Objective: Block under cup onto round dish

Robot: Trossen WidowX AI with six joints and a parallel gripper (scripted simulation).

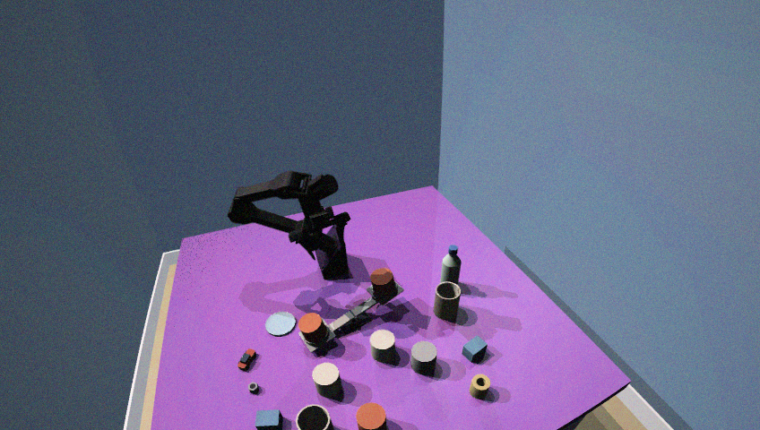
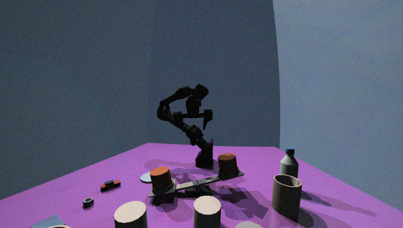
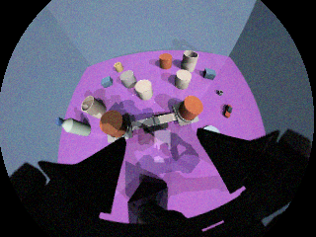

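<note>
Right now my gripper tip is 190 mm above the teal block, 120 mm short of it and 90 mm to the left of it. The rest, counted from my gripper tip: bottle 400 mm to the left, 120 mm below, 10 mm ahead; then pale round dish 230 mm below, 200 mm to the right, 30 mm ahead; then toy car 310 mm to the right, 220 mm below, 150 mm ahead.
</note>
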